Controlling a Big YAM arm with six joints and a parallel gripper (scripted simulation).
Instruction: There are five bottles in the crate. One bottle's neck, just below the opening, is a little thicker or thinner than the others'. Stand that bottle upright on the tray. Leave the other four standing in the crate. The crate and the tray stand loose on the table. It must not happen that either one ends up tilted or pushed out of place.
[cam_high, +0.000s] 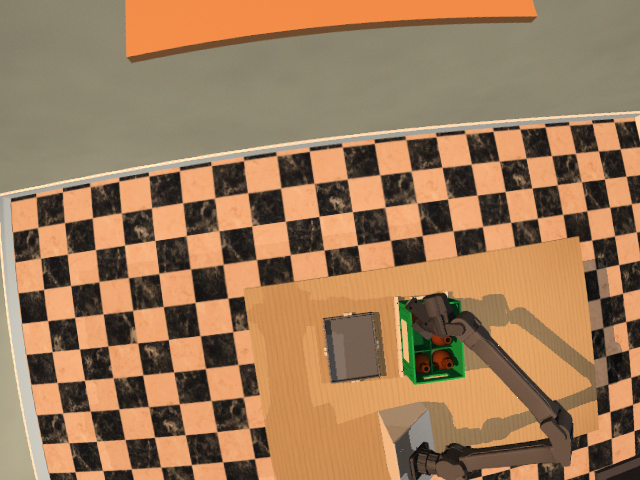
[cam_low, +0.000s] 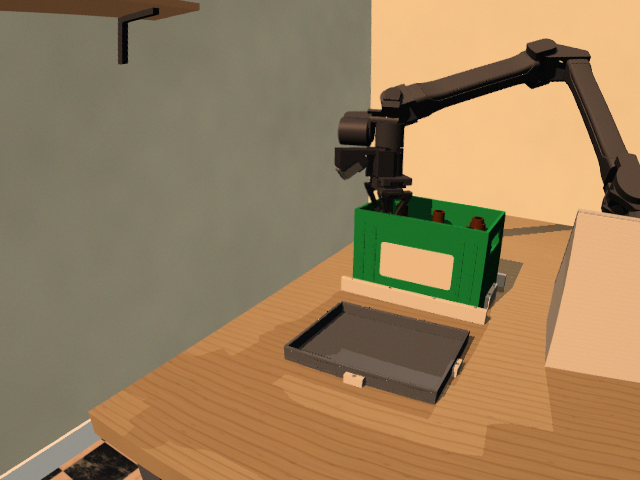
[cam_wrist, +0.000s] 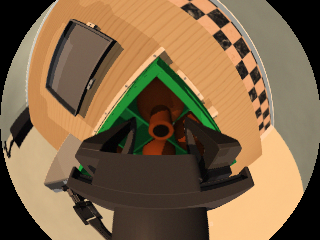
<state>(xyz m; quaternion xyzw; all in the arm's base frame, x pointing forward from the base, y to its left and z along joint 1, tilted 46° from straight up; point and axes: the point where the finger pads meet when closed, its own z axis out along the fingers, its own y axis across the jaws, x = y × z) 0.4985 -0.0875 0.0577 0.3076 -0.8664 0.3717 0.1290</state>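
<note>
Now: the green crate 90 mm behind my hand, 30 mm to the right of it and 70 mm below it. Also, from my hand: dark grey tray: 90 mm behind, 250 mm to the left, 140 mm below.
</note>
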